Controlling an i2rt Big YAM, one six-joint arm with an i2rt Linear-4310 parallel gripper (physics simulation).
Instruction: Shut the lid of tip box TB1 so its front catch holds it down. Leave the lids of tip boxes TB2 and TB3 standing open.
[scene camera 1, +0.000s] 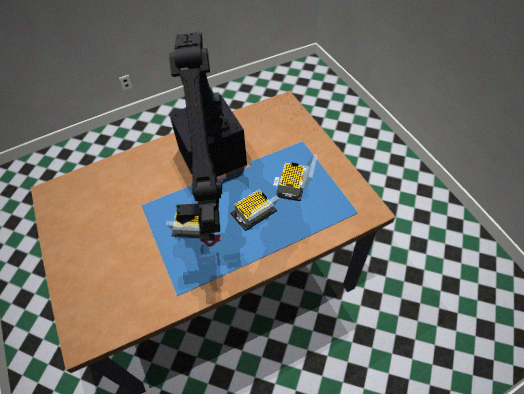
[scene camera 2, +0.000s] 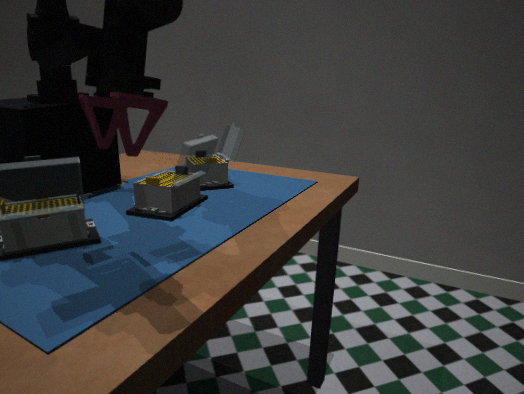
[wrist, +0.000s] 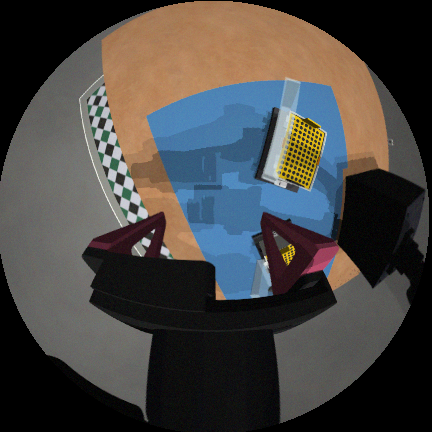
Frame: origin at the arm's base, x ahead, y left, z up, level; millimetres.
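Where they show: gripper, fingertip midpoint: (scene camera 1: 208, 234) (scene camera 2: 116, 152) (wrist: 212, 216); arm's base at its link origin: (scene camera 1: 212, 125) (scene camera 2: 59, 100) (wrist: 400, 249).
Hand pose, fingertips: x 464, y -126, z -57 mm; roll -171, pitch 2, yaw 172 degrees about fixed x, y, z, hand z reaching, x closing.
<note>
Things, the pixels of their top centre, and the offset from my fingertips. "spot": a spot on its surface instead. Level surfaces: height alone.
- left tip box at a spot on its surface: (scene camera 2: 45, 230) spot: 124 mm down, 116 mm back, 68 mm right
- middle box at its top centre: (scene camera 2: 167, 171) (wrist: 287, 268) (scene camera 1: 252, 201) 82 mm down, 145 mm back, 196 mm left
- back right box at its top centre: (scene camera 2: 201, 157) (scene camera 1: 289, 173) 91 mm down, 239 mm back, 378 mm left
- blue mat at its surface level: 157 mm down
- wooden table at its surface level: 160 mm down
TB1 is the left tip box (scene camera 1: 185, 227) (scene camera 2: 45, 230) (wrist: 301, 150), with a yellow tip rack in a grey base. Its clear lid (scene camera 2: 40, 177) (wrist: 290, 95) stands open, hinged on the table-front side. My gripper (scene camera 1: 211, 241) (scene camera 2: 119, 150) (wrist: 212, 216) is open and empty, above the mat in front and to the right of TB1, apart from it. The arm hides part of TB1 in scene camera 1. TB3, the middle box (scene camera 1: 252, 206) (scene camera 2: 155, 198) (wrist: 288, 255), and TB2, the back right box (scene camera 1: 292, 177) (scene camera 2: 216, 173), have their lids open.
The boxes stand on a blue mat (scene camera 1: 310, 210) (scene camera 2: 250, 195) (wrist: 240, 180) on a wooden table (scene camera 1: 95, 250) (scene camera 2: 240, 270) (wrist: 200, 45). The arm's black base (scene camera 1: 227, 140) stands behind the mat. In the wrist view, TB3 shows partly behind the right finger.
</note>
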